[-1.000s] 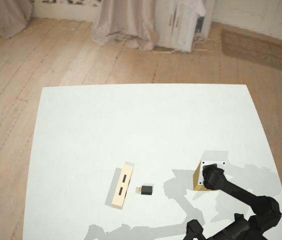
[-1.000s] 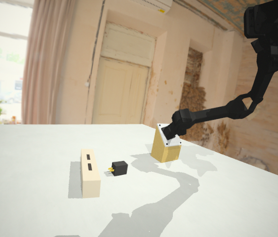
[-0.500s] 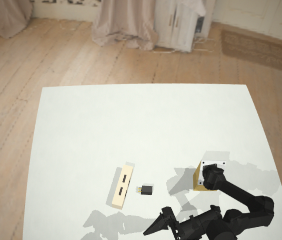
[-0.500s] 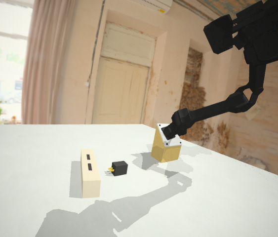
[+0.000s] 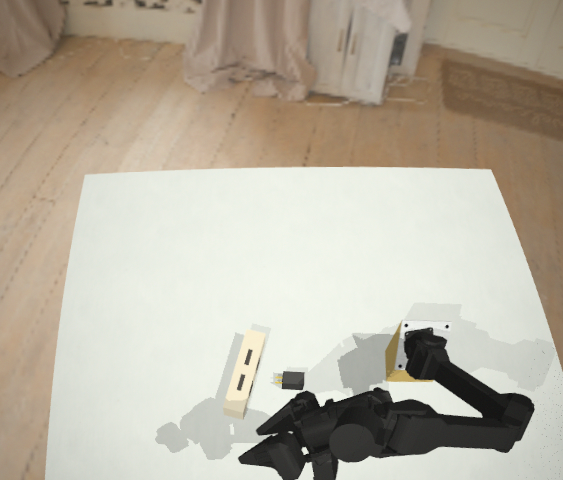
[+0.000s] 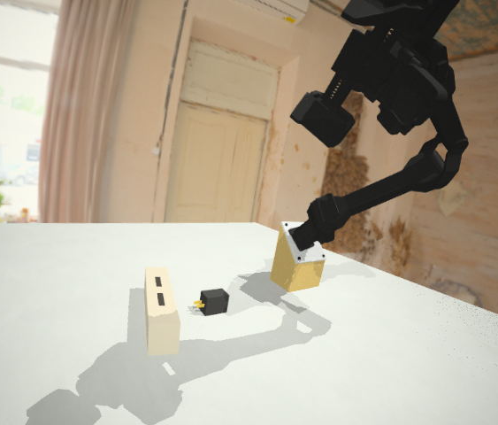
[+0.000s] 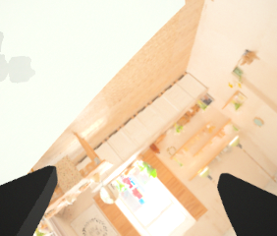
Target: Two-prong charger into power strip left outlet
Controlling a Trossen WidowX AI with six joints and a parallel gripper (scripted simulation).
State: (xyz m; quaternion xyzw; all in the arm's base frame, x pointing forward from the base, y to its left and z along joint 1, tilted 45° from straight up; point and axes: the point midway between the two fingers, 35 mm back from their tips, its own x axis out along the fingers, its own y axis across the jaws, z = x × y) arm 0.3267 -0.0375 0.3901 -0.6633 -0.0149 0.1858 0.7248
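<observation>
My gripper tip is 340 mm above the dark grey charger, 240 mm to the left of it and 110 mm past it.
</observation>
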